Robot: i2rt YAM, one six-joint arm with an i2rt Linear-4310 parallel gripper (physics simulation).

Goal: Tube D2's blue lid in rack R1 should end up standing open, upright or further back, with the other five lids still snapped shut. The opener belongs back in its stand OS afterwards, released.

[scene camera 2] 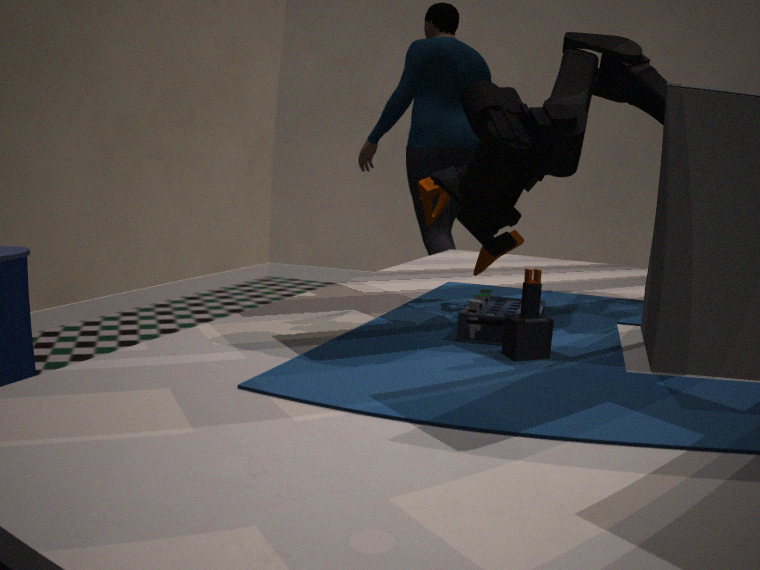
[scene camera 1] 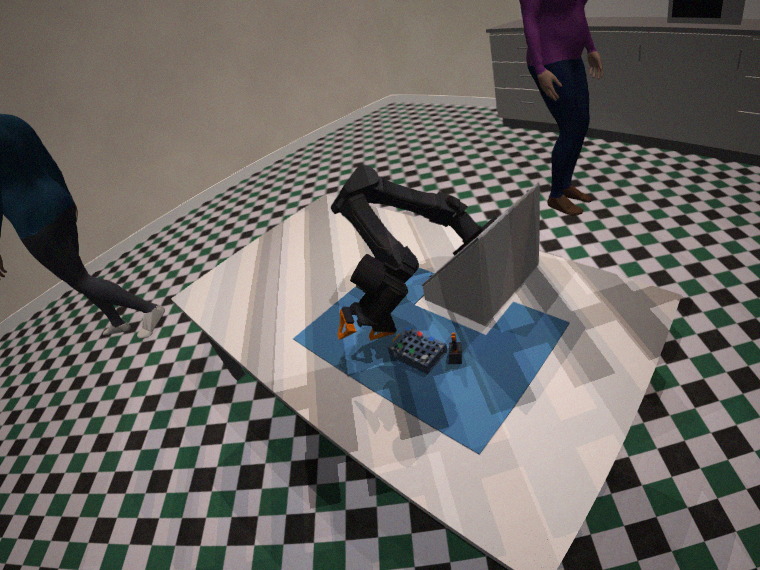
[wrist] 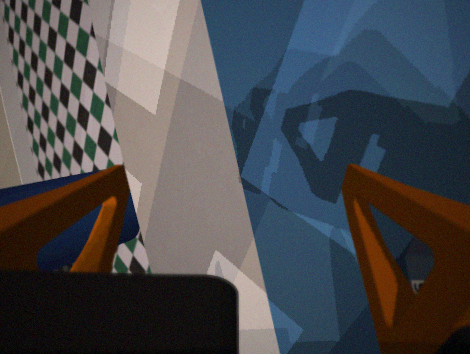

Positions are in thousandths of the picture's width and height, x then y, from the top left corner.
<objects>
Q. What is the gripper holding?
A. Nothing.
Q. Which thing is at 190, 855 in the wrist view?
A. The gripper.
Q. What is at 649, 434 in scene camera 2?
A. The gripper.
</objects>
